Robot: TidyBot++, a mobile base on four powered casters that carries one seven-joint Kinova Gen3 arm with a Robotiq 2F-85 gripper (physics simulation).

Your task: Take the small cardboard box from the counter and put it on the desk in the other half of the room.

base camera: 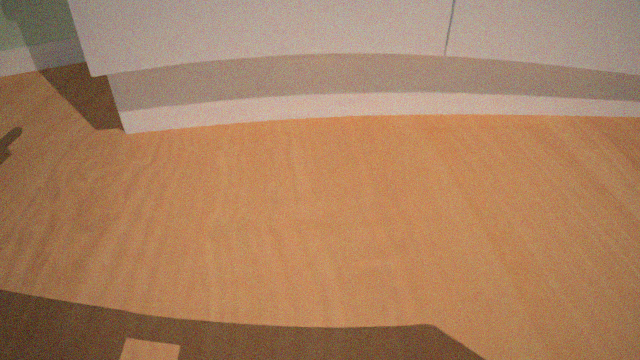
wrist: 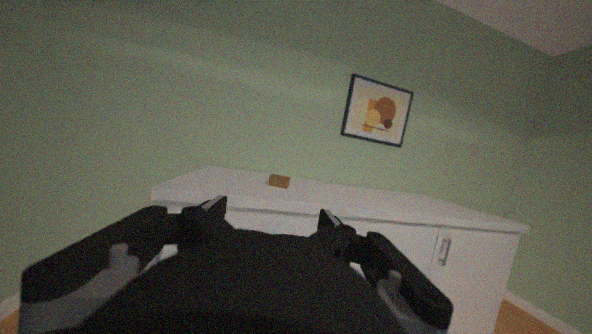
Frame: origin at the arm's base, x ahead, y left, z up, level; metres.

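Seen in the pictures: gripper, between the fingertips: [wrist: 273, 212].
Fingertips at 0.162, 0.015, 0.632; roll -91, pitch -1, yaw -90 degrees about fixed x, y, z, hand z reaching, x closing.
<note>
A point is followed by its place in that frame, as x, y, z.
The small brown cardboard box [wrist: 279, 181] {0.816, -0.002, 0.543} sits on the white counter [wrist: 380, 200] {0.874, -0.565, 0.514}, on the left part of its top and towards the back, in the wrist view. My gripper [wrist: 273, 212] {0.162, 0.015, 0.632} is open, with its fingers wide apart and nothing between them. It is apart from the box, which shows beyond and a little above the gap between the fingertips. In the base camera view the lower front of the counter [base camera: 260, 30] {0.617, 0.094, -0.200} shows across the top. The desk does not show in either view.
A framed picture [wrist: 377, 110] {1.295, -0.666, 1.118} hangs on the green wall [wrist: 175, 110] {1.135, 0.679, 0.818} above the counter. A cabinet handle [wrist: 444, 251] is on the counter's front at the right. The wooden floor [base camera: 320, 210] {0.441, 0.000, -0.396} lies before the counter, with a dark shadow along the bottom.
</note>
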